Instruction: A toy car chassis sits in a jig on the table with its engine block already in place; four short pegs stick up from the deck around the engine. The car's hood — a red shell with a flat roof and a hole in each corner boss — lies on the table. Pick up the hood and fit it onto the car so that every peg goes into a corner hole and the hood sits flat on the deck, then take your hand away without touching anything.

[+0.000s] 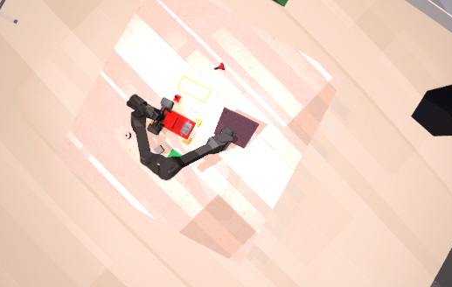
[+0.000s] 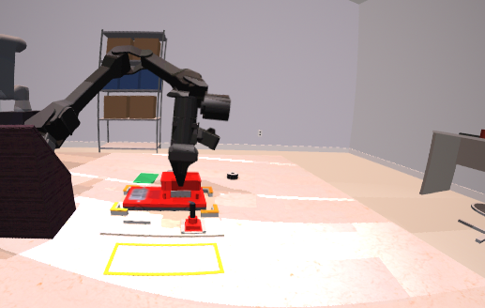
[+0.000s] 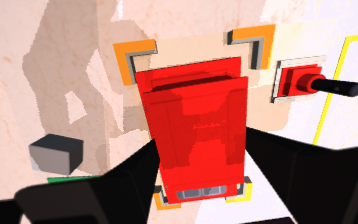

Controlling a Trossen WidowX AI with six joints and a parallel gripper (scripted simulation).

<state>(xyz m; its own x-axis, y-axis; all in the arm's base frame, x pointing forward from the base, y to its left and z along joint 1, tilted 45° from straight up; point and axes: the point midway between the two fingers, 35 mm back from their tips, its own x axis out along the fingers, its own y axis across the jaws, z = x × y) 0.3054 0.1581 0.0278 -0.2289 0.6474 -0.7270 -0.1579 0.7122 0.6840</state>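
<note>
Now: the grey engine block 40 mm below my gripper tip. Round my gripper tip: orange-cornered jig (30 mm behind, 30 mm to the right, 50 mm below); then black post (40 mm ahead, 120 mm to the right, 30 mm below); then red hood (right at my gripper tip).
</note>
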